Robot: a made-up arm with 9 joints. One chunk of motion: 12 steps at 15 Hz.
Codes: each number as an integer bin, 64 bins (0 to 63) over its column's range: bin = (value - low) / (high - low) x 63, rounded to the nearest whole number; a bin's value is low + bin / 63 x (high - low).
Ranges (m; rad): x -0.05..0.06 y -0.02..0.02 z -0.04..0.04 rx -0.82..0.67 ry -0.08..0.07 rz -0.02..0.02
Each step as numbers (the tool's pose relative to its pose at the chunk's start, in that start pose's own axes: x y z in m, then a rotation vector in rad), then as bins.
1 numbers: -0.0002 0.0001 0.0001 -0.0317 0.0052 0.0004
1 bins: 29 32 32 33 36 32
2 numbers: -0.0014 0.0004 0.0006 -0.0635 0.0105 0.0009
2 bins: 28 32 32 32 38 33
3 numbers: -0.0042 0.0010 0.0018 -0.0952 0.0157 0.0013
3 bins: 26 33 33 31 40 34
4 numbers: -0.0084 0.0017 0.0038 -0.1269 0.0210 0.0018
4 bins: 24 34 34 29 42 34
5 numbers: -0.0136 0.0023 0.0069 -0.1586 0.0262 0.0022
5 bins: 21 35 37 28 45 35
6 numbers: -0.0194 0.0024 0.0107 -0.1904 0.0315 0.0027
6 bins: 18 35 40 27 47 36
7 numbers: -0.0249 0.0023 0.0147 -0.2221 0.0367 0.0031
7 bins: 14 35 43 25 49 36
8 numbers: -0.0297 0.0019 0.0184 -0.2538 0.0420 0.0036
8 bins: 12 34 46 24 51 37
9 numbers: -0.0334 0.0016 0.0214 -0.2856 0.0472 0.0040
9 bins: 10 34 48 23 53 38
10 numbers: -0.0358 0.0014 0.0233 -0.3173 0.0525 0.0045
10 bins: 8 34 50 21 56 39
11 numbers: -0.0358 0.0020 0.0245 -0.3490 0.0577 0.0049
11 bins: 8 35 51 20 58 39
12 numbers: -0.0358 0.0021 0.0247 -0.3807 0.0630 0.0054
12 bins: 8 35 51 19 60 40
